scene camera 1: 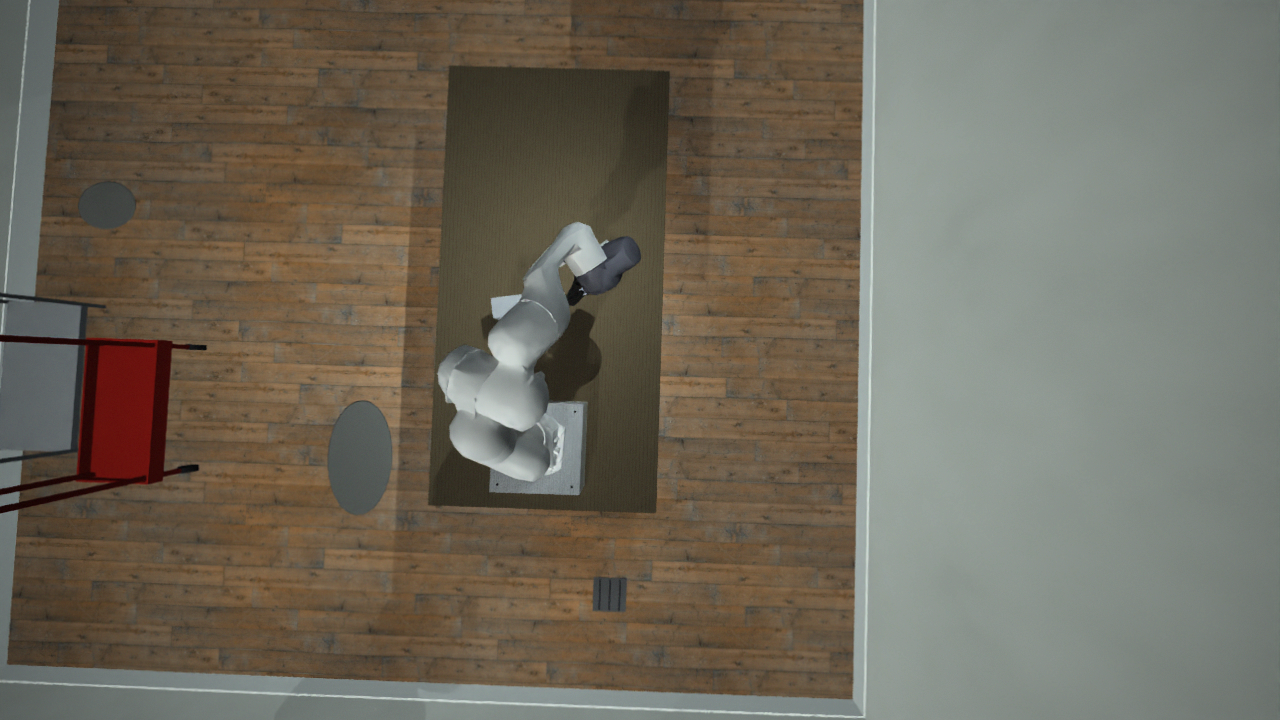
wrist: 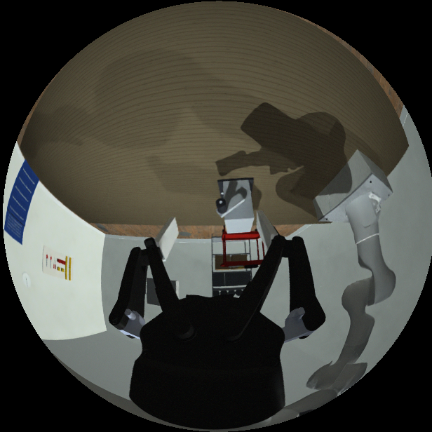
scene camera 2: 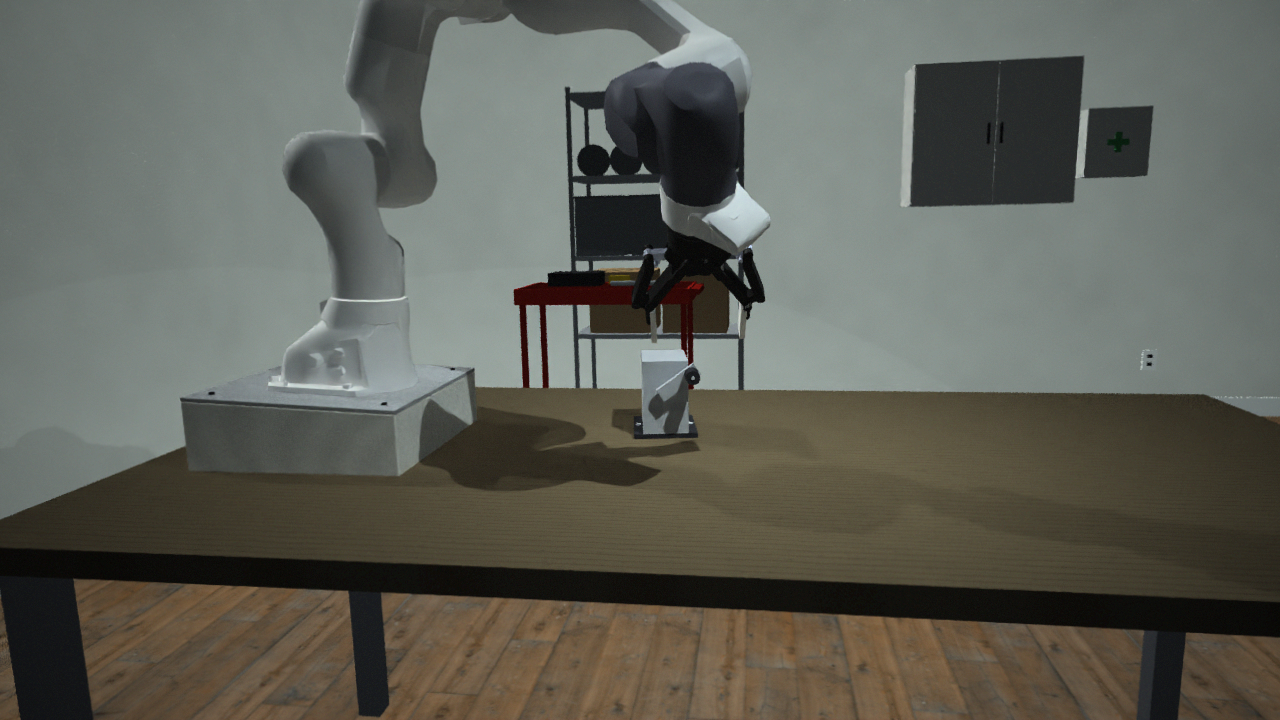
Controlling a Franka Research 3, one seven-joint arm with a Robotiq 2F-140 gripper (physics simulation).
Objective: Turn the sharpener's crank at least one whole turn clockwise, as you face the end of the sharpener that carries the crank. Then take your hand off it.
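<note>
The white sharpener [scene camera 1: 504,307] [scene camera 2: 663,358] [wrist: 239,223] stands upright on its dark base plate [scene camera 2: 665,434]. Its crank shows in two views as a thin pale arm with a dark round knob [scene camera 2: 691,376] [wrist: 221,203]. In scene camera 2 the arm slants up to the right, with the knob beside the body's right edge. In the wrist view the knob is at the body's left edge. My gripper [scene camera 1: 573,298] [scene camera 2: 698,334] [wrist: 215,222] is open and empty. In scene camera 2 its fingertips are above the knob, apart from it. The arm hides part of the sharpener in scene camera 1.
The sharpener stands on the brown table [scene camera 1: 554,134] [scene camera 2: 895,519] [wrist: 210,75]. The robot's pale base block [scene camera 1: 572,447] [scene camera 2: 295,438] [wrist: 332,195] stands on the same table, left of the sharpener in scene camera 2. A red cart [scene camera 1: 125,411] [scene camera 2: 537,294] stands beyond the table.
</note>
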